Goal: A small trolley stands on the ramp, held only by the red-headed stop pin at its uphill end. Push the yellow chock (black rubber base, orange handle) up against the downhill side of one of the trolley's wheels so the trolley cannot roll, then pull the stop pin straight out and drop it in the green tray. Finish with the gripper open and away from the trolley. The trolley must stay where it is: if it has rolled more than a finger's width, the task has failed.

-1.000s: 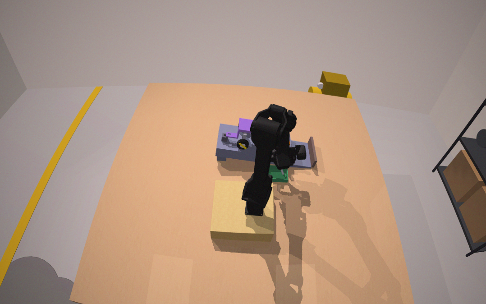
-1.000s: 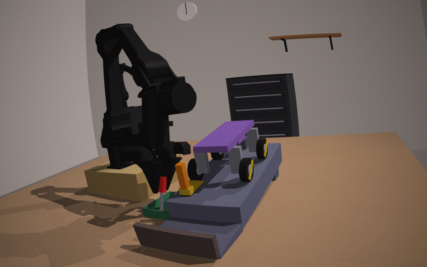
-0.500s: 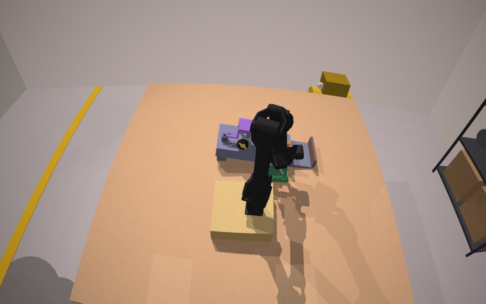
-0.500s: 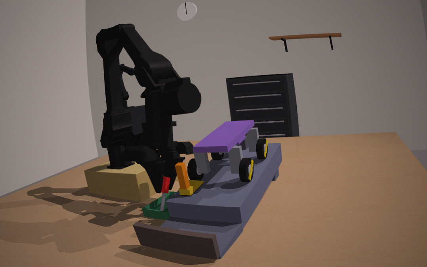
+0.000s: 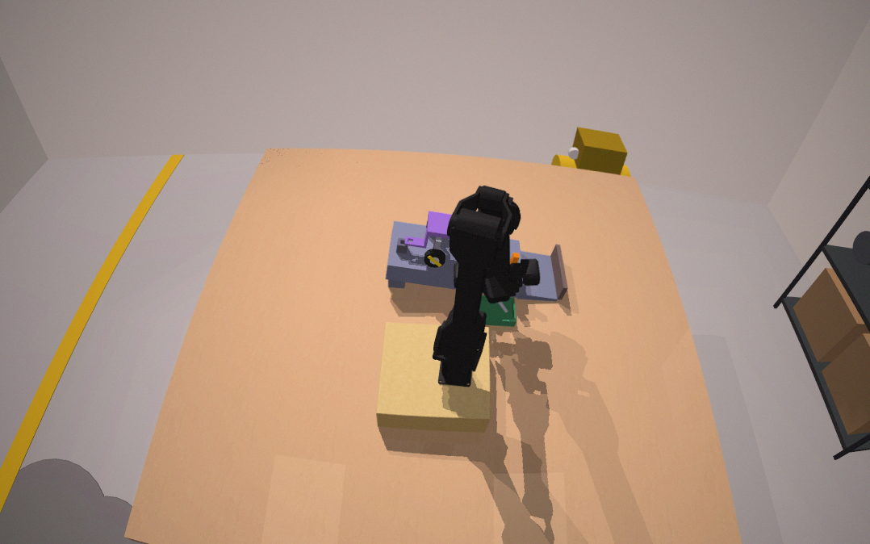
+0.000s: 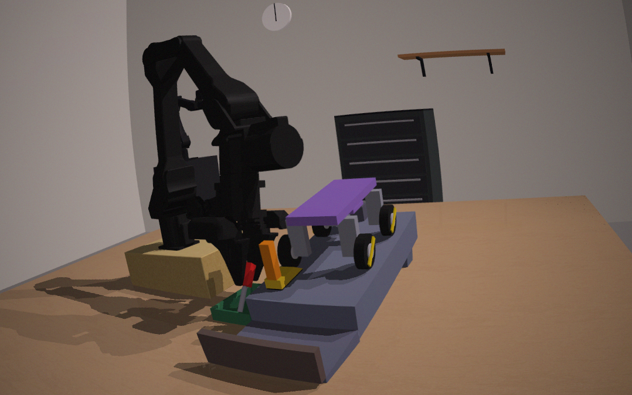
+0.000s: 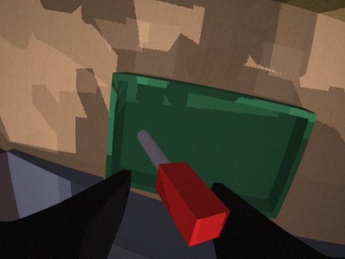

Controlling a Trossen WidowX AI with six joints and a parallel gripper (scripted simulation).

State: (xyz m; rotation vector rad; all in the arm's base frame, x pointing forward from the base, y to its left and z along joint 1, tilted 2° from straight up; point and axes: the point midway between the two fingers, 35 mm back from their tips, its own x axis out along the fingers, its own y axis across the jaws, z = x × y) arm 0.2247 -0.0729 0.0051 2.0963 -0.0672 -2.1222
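Right now my gripper tip is 6 cm above the green tray, 1 cm to the right of it and 1 cm past it. From my gripper tip the other things lie so: red-headed stop pin (1 cm below); then yellow chock (7 cm ahead, 3 cm above); then grey ramp (11 cm to the left, 11 cm ahead).
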